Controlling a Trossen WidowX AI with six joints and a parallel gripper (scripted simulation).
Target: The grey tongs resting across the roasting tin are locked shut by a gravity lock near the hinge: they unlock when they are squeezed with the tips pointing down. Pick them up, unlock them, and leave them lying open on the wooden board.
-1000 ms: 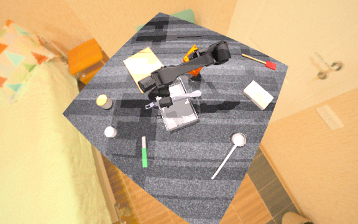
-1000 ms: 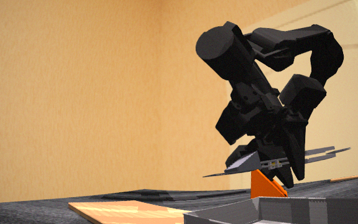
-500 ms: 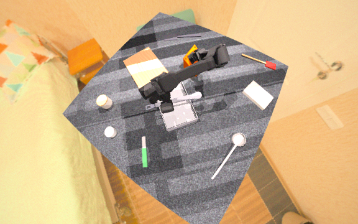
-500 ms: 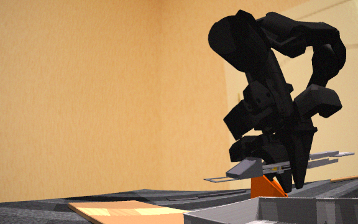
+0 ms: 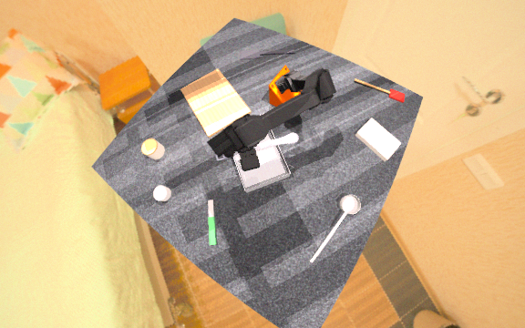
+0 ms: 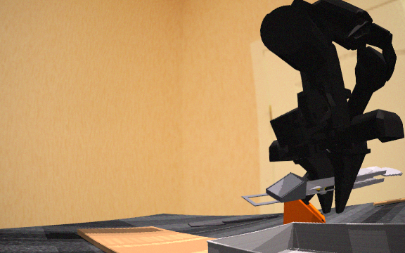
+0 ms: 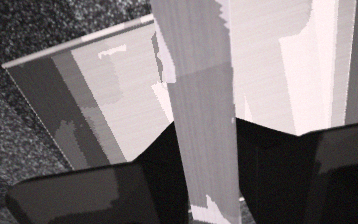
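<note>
The wooden board lies 140 mm behind my gripper tip, 370 mm to the right of it and 90 mm below it. Also, from my gripper tip: tongs arm (50 mm behind, 40 mm to the left, 40 mm above); then grey roasting tin (40 mm behind, 10 mm to the right, 70 mm below); then white cap (360 mm ahead, 220 mm to the right, 80 mm below).
</note>
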